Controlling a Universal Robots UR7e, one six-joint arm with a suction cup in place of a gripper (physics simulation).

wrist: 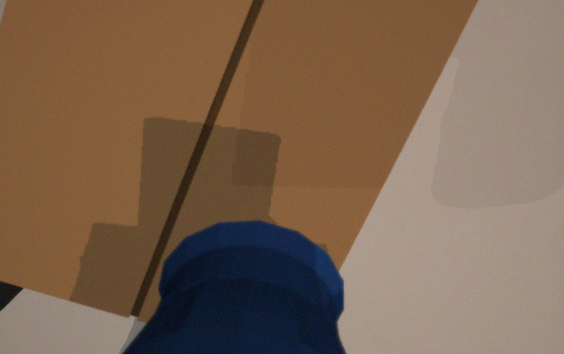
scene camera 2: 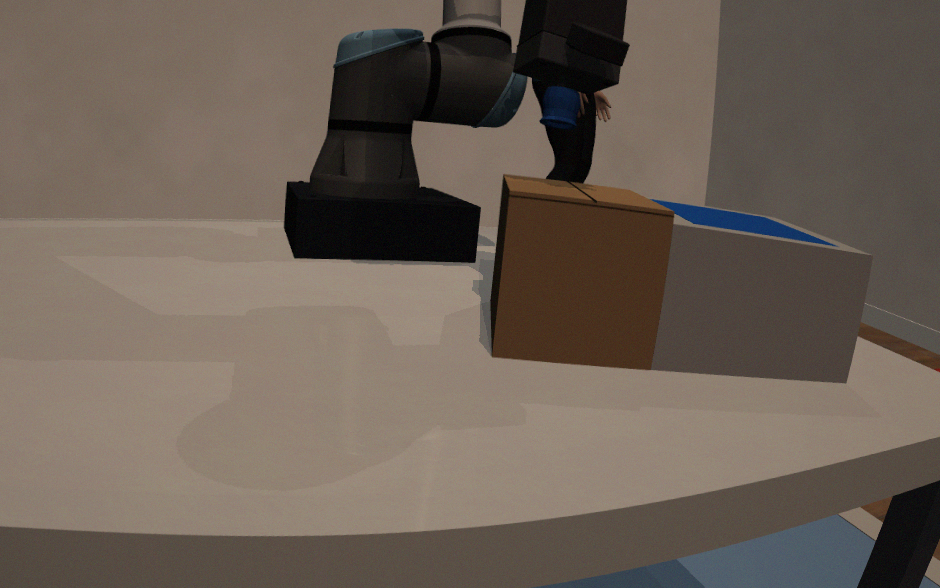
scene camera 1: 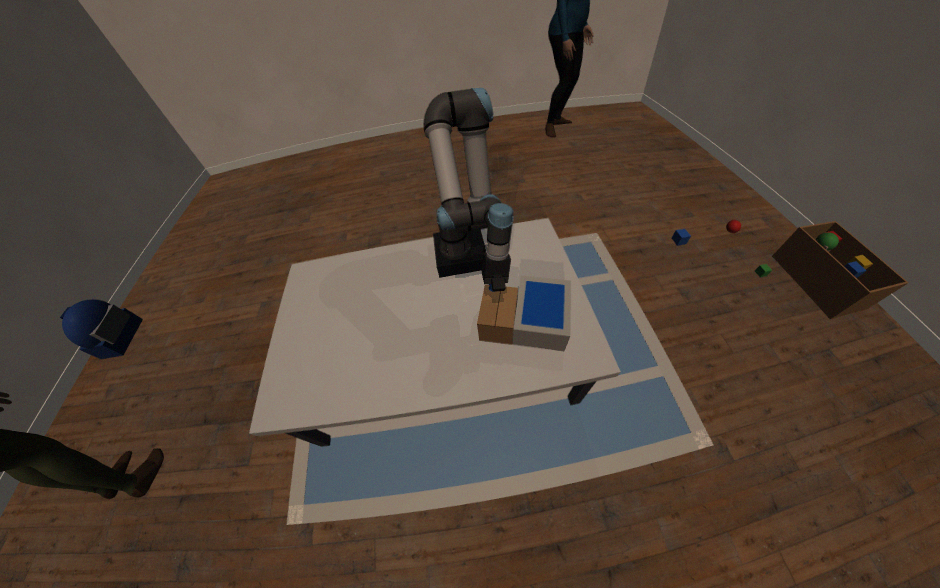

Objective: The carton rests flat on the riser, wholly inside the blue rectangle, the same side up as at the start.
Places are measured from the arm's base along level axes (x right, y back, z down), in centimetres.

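Pixels of known places: hand, its tool point: [wrist: 251, 300] [scene camera 2: 558, 124]; arm's base, origin of its link: [scene camera 2: 363, 192] [scene camera 1: 455, 248].
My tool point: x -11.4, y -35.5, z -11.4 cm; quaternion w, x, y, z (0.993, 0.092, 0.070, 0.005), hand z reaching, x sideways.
Note:
For each thing: its top centre in the pictures, then the offset to it from my tool point. Level surfaces: height alone.
- brown carton, centre of its top: [wrist: 223, 89] [scene camera 2: 579, 189] [scene camera 1: 498, 305] dx -0.9, dy -3.7, dz +5.6 cm
- grey riser, centre of its top: [scene camera 2: 735, 219] [scene camera 1: 543, 303] dx -17.9, dy -5.9, dz +6.6 cm
- blue rectangle, centre of its top: [scene camera 2: 735, 219] [scene camera 1: 543, 303] dx -17.9, dy -5.9, dz +6.6 cm
- white table, height of its surface: dz +18.6 cm
The brown carton [scene camera 1: 495, 327] [scene camera 2: 578, 277] [wrist: 100, 100] stands upright on the table, its top seam facing up. It is directly left of the grey riser [scene camera 1: 540, 338] [scene camera 2: 755, 312], against it or nearly so. The blue rectangle [scene camera 1: 544, 305] [scene camera 2: 752, 220] lies on the riser's top, and the carton is outside it. My gripper, a blue suction cup [scene camera 2: 558, 123] [wrist: 252, 255], is open and holds nothing. It hangs a short way above the carton's top, towards the carton's rear. In the wrist view the cup hides part of the carton's edge.
The black robot base [scene camera 1: 457, 255] [scene camera 2: 381, 228] stands on the white table [scene camera 1: 332, 360] [scene camera 2: 277, 513] behind and left of the carton. Beyond the table, an open brown box [scene camera 1: 821, 277] with toys stands on the floor at the right. A person [scene camera 1: 568, 55] stands behind the arm.

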